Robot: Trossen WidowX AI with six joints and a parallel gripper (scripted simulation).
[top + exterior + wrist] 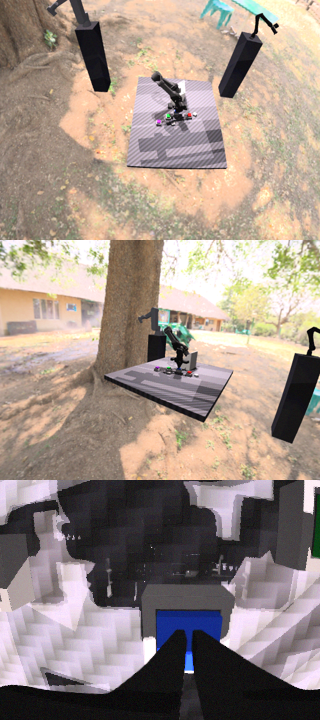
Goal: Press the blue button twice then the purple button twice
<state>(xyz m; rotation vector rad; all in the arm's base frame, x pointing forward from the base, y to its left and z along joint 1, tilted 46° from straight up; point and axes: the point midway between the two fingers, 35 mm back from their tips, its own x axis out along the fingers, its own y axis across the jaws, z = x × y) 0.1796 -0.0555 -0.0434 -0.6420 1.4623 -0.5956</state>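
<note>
The blue button is 10 mm below my gripper tip. The rest, counted from my gripper tip: green button: 60 mm ahead, 80 mm to the right; then white block: 190 mm to the left, 20 mm below; then red button: 30 mm ahead, 130 mm to the left.
</note>
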